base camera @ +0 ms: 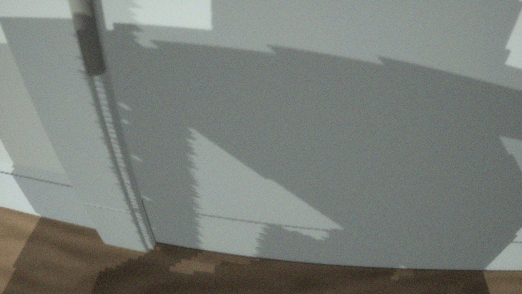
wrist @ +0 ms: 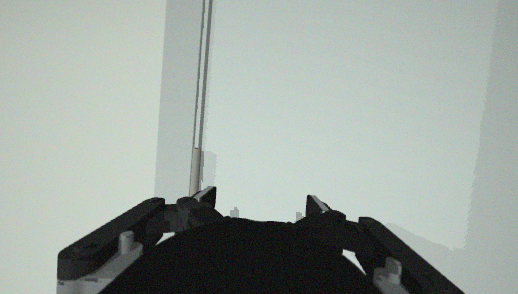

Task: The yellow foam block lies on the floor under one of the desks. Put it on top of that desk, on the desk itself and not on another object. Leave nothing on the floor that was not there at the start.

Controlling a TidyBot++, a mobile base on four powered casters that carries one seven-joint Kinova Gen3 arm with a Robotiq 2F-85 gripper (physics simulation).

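Places are measured from the arm's base along level axes (x left, y back, z up), in centimetres.
Where they show: gripper, fingertip midpoint: (wrist: 260,200).
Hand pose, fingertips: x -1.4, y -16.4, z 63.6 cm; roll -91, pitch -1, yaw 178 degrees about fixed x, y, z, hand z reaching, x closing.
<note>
After its pixels a point has its place.
My gripper (wrist: 260,200) {y -16.4, x -1.5, z 63.6 cm} shows in the wrist view at the bottom middle. Its two fingers stand wide apart with pale door surface behind them, so it is open and empty. The yellow foam block does not show in either view. No desk shows in either view.
A pale door (base camera: 325,150) {y -25.7, x -7.0, z -20.4 cm} (wrist: 350,110) {y -25.3, x -13.6, z 74.8 cm} stands close in front, with its hinge (base camera: 91,52) {y -25.1, x 8.1, z -13.6 cm} (wrist: 195,170) {y -25.0, x 8.2, z 64.1 cm} and frame edge on the left. A pale wall (wrist: 75,110) {y -30.4, x 32.6, z 71.8 cm} lies left of the frame. The wooden floor (base camera: 55,250) {y -24.1, x 20.9, z -39.7 cm} shows along the bottom of the base view, with shadows across it.
</note>
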